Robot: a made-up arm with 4 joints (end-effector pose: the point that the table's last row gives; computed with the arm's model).
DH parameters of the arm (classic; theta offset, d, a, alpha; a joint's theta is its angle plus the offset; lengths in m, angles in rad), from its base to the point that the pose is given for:
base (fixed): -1.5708 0.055 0 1.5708
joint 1: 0 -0.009 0.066 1.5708
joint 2: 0 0.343 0.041 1.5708
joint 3: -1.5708 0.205 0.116 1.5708
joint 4: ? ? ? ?
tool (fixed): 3.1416 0.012 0 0
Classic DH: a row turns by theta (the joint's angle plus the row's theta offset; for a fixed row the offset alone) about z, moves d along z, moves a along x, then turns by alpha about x.
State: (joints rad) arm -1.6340 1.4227 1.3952 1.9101
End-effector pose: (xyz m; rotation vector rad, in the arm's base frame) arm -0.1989 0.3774 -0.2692 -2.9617 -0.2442 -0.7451
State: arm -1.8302 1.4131 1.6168 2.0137
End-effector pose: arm -0.1822 0.4788 -0.1860 -2.7680 0.1777 -0.8482
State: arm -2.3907 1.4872 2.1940 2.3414
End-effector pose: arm -0.1217 0.5919 0.1660 -2.2747 1.1484 -0.6711
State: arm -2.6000 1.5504 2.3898 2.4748
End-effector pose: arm -0.1028 0.5600 0.2979 -2.1675 1.3969 -0.4857
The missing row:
joint 4: -1.5708 -0.049 0.094 -1.5708
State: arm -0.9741 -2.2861 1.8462 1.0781
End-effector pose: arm 0.0662 0.4870 -0.0214 0.2078 -1.0511 -2.6517
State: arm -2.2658 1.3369 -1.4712 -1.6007
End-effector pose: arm 0.0308 0.3922 0.0407 0.7005 -0.2185 -0.1870
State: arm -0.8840 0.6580 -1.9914 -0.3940
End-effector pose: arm 0.1368 0.2046 -0.2245 -1.0448 0.3294 0.1165
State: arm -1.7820 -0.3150 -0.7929 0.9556
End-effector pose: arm 0.1409 0.1543 0.1365 0.8370 0.5621 0.5378
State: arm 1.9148 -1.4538 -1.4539 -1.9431
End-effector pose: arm 0.0583 -0.3277 0.0048 0.3460 0.4659 2.9293
